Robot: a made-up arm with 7 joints. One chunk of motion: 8 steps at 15 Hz.
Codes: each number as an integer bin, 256 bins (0 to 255) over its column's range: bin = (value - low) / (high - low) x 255, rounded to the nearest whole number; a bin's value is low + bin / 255 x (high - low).
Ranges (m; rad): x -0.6..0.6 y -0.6..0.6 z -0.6..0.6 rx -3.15..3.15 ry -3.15..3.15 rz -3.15..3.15
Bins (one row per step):
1: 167 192 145 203 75 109
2: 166 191 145 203 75 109
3: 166 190 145 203 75 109
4: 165 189 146 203 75 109
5: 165 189 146 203 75 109
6: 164 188 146 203 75 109
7: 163 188 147 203 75 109
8: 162 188 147 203 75 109
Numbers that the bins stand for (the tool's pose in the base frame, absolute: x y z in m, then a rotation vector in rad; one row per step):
1: 0.1859 0.3035 0.0824 1.8653 -1.2971 -0.4571
2: 0.1812 0.2988 0.0824 1.8653 -1.2971 -0.4571
3: 0.1812 0.2941 0.0824 1.8653 -1.2971 -0.4571
4: 0.1765 0.2894 0.0871 1.8653 -1.2971 -0.4571
5: 0.1765 0.2894 0.0871 1.8653 -1.2971 -0.4571
6: 0.1718 0.2847 0.0871 1.8653 -1.2971 -0.4571
7: 0.1671 0.2847 0.0918 1.8653 -1.2971 -0.4571
8: 0.1624 0.2847 0.0918 1.8653 -1.2971 -0.4571

